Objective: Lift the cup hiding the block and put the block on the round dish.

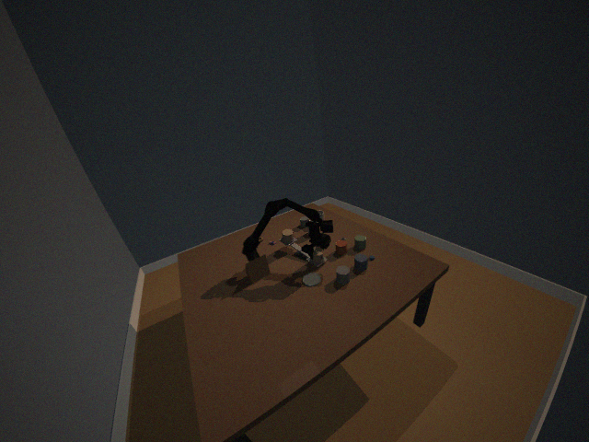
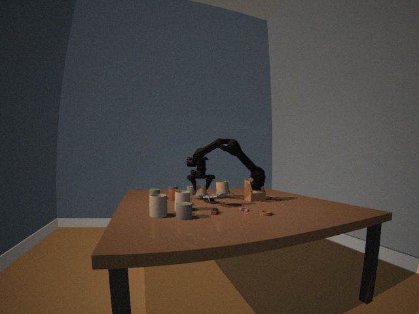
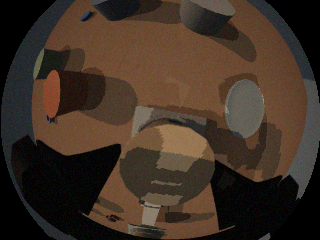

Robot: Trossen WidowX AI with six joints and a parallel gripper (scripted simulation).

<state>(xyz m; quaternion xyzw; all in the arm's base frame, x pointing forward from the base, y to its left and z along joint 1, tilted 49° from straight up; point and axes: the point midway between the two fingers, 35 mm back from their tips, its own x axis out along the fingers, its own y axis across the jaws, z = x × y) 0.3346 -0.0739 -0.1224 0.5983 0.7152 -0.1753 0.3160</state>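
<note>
The pale green block is 2 cm below my gripper tip. Also, from my gripper tip: small grey balance 3 cm behind, 13 cm to the left, 4 cm below; tan cup 2 cm to the right; round dish 11 cm behind, 9 cm to the right, 6 cm below.
</note>
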